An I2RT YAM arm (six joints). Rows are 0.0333 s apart.
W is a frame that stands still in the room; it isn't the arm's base.
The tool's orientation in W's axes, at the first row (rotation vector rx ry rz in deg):
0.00 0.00 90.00
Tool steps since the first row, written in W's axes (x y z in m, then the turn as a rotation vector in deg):
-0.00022 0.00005 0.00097 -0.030 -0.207 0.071
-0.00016 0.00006 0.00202 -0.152 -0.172 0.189
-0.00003 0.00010 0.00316 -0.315 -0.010 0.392
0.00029 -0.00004 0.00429 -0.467 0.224 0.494
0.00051 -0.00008 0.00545 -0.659 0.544 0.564
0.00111 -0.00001 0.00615 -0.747 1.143 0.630
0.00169 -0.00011 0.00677 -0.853 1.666 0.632
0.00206 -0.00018 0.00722 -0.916 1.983 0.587
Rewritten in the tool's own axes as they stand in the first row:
0.00005 0.00022 0.00097 -0.207 0.030 0.071
0.00006 0.00016 0.00202 -0.172 0.152 0.189
0.00010 0.00003 0.00316 -0.010 0.315 0.392
-0.00004 -0.00029 0.00429 0.224 0.467 0.494
-0.00008 -0.00051 0.00545 0.544 0.659 0.564
-0.00001 -0.00111 0.00615 1.143 0.747 0.630
-0.00011 -0.00169 0.00677 1.666 0.853 0.632
-0.00018 -0.00206 0.00722 1.983 0.916 0.587

